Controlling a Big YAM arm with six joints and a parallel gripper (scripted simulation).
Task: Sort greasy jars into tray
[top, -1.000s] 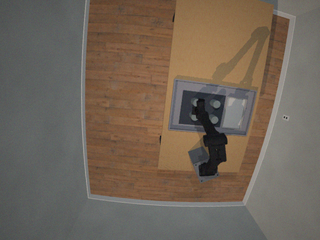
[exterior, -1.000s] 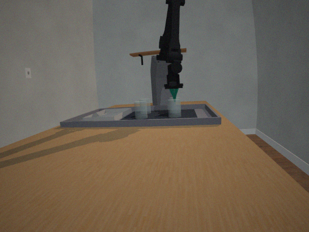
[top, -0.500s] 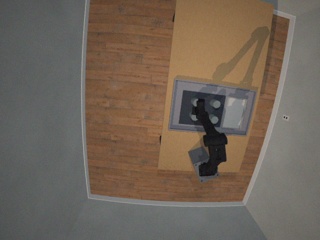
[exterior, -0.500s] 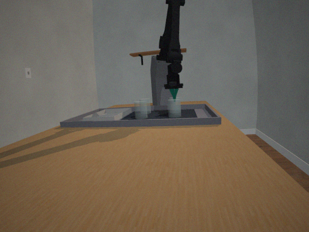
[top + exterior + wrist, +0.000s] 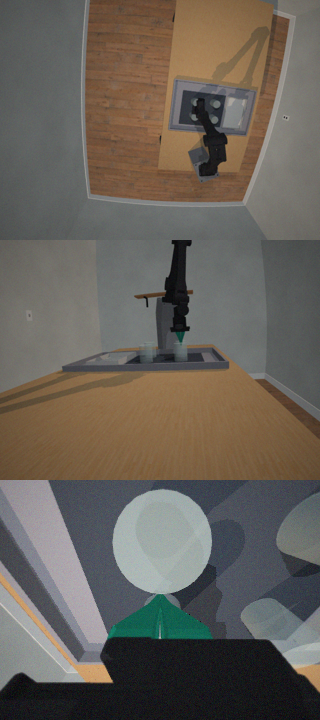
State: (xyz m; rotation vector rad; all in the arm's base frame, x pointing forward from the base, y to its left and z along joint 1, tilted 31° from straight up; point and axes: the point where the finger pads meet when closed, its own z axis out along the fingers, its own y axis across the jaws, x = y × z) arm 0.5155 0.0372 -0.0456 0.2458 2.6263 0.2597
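My gripper is now 30 mm past the dark drying mat, 90 mm to the left of it and 80 mm above it. Also, from my hand: pale tray (70 mm behind, 400 mm to the right, 70 mm below); rimmed steel table top (30 mm behind, 190 mm to the right, 80 mm below).
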